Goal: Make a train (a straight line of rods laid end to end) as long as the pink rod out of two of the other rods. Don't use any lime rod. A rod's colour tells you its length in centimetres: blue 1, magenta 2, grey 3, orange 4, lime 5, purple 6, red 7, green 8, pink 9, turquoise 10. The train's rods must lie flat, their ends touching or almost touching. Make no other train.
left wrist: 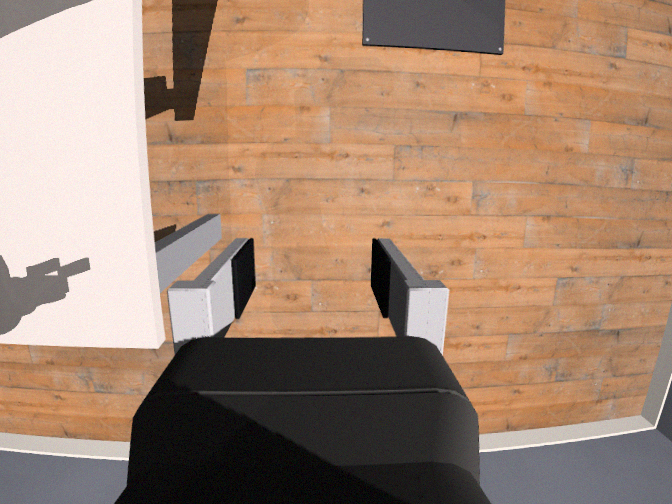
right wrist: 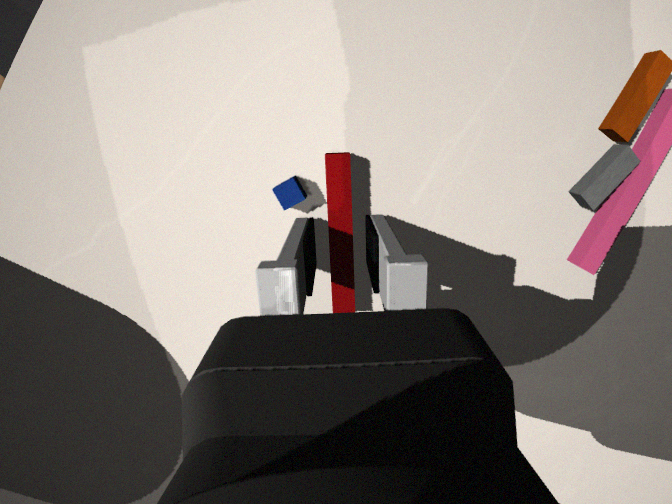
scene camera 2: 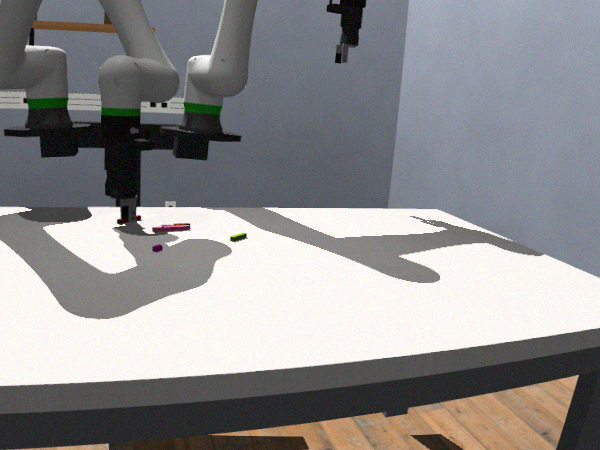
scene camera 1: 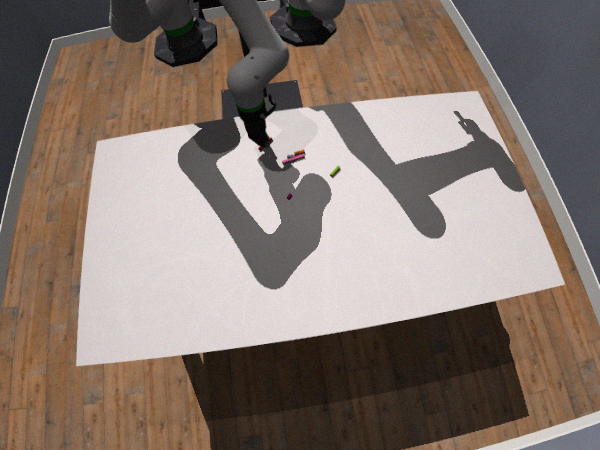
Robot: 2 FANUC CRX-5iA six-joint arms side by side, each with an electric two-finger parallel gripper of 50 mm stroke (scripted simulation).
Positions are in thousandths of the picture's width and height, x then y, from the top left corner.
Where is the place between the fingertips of my right gripper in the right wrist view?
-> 507, 477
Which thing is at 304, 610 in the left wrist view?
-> My left gripper.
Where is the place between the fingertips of my right gripper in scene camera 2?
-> At 214, 490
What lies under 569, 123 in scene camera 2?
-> My left gripper.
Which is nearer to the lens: the blue rod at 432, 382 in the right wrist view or the grey rod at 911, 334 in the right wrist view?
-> The blue rod.
